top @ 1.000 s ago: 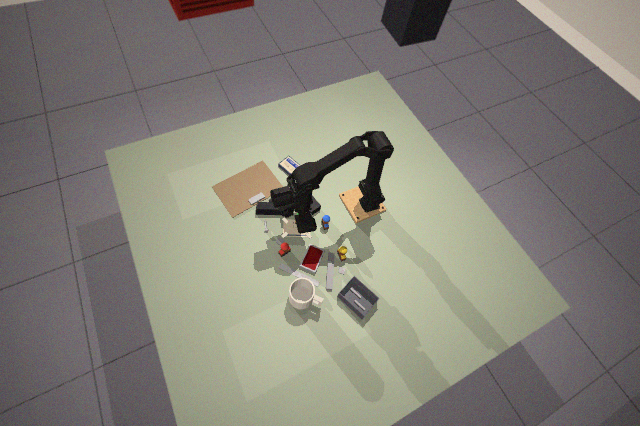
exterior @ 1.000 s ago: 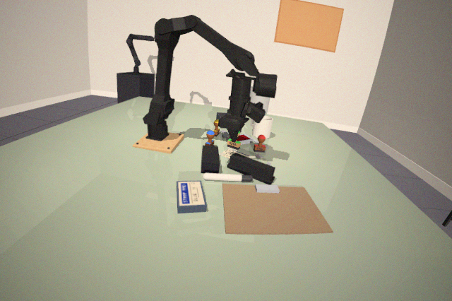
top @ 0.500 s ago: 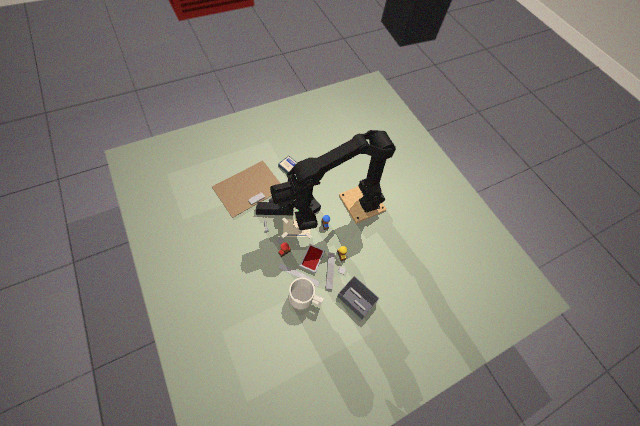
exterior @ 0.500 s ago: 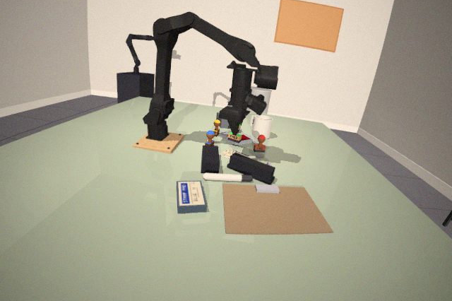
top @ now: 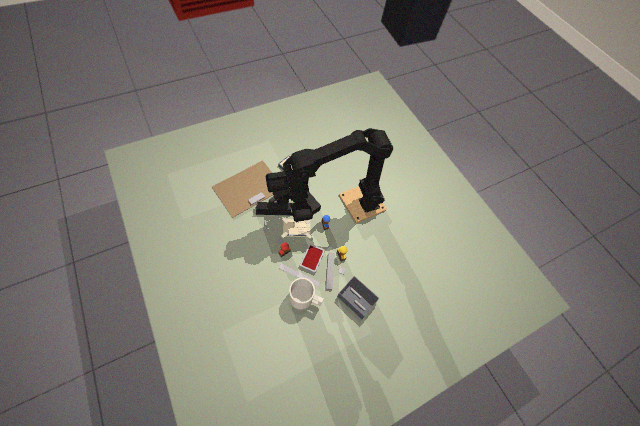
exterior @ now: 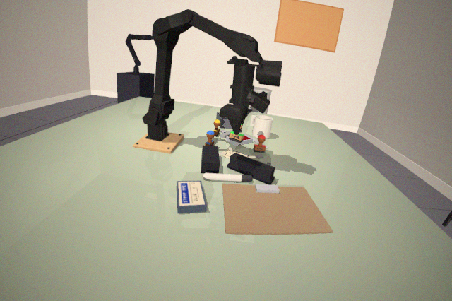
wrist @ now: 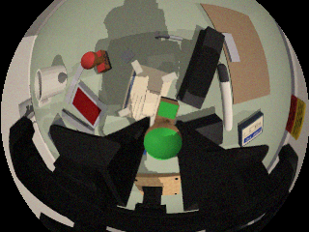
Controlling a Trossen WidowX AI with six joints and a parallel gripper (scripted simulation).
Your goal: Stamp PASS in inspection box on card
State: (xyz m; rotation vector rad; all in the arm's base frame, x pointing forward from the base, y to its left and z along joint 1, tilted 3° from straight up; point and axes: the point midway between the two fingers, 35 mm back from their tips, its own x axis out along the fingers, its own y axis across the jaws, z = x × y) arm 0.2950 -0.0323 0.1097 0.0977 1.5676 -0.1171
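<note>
The white marker is 2 cm ahead of my gripper tip, 11 cm to the right of it and 9 cm below it. Round my gripper tip: cream card 1 cm ahead, 3 cm to the left, 10 cm below; then long black block 6 cm ahead, 6 cm to the right, 8 cm below; then green-knobbed stamp 1 cm below.
</note>
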